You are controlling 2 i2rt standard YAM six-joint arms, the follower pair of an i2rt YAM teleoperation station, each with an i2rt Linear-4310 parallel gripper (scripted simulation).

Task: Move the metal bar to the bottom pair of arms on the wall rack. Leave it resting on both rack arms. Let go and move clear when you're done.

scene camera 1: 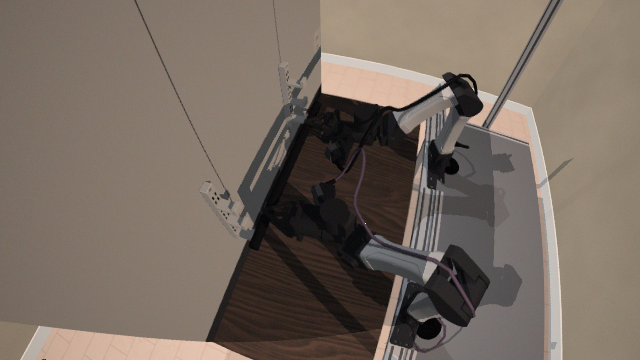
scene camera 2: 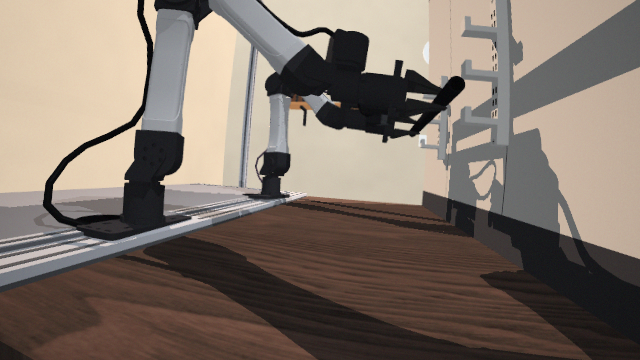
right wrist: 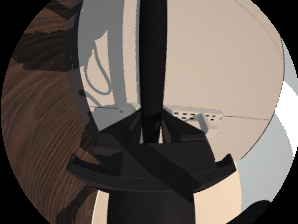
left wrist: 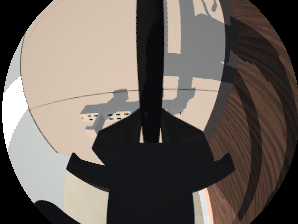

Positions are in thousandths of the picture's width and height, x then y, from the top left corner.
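Note:
Black metal bar (scene camera 1: 434, 532), visible also in scene camera 2 (scene camera 2: 713, 235). My right gripper (scene camera 2: 699, 282), likewise in the right wrist view (right wrist: 508, 502). My left gripper (left wrist: 505, 502).

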